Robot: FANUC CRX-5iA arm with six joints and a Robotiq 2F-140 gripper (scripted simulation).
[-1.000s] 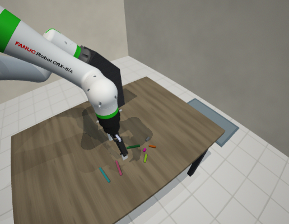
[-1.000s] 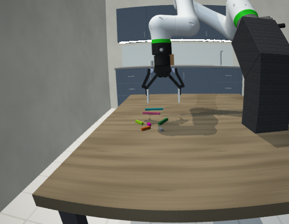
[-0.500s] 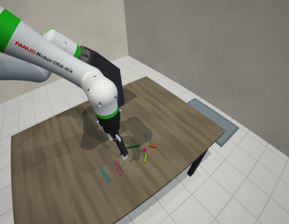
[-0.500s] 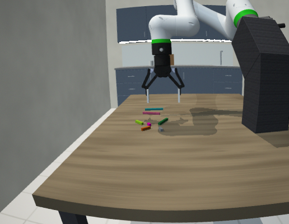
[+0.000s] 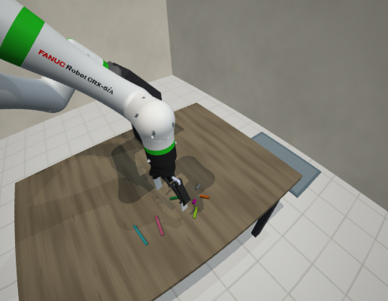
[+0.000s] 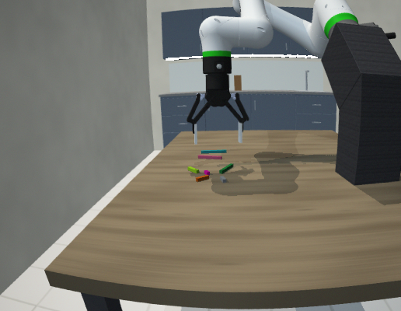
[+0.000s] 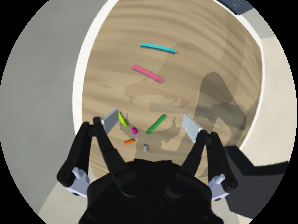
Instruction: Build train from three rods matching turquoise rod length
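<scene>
My gripper is now 2 cm short of the magenta rod, 9 cm to the right of it and 8 cm above it. Also, from my hand: green rod 3 cm behind, 4 cm to the left, 8 cm below; then pink rod 5 cm ahead, 9 cm to the right, 8 cm below; then lime rod 7 cm ahead, 7 cm to the left, 8 cm below.
</scene>
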